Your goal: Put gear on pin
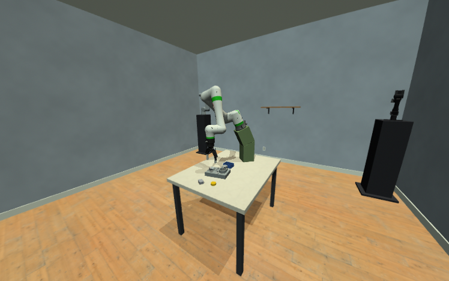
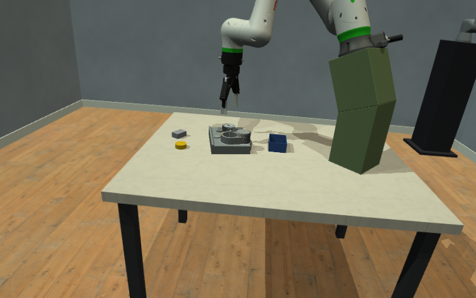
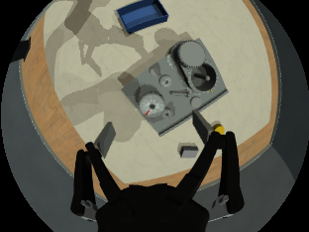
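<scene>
My gripper is now 100 mm above the grey gear. The rest, counted from my hand: grey block (230 mm ahead, 140 mm below, 40 mm to the left); then blue bin (240 mm behind, 140 mm below, 80 mm to the left); then thin pin (100 mm below, 80 mm to the left, 10 mm ahead).
</scene>
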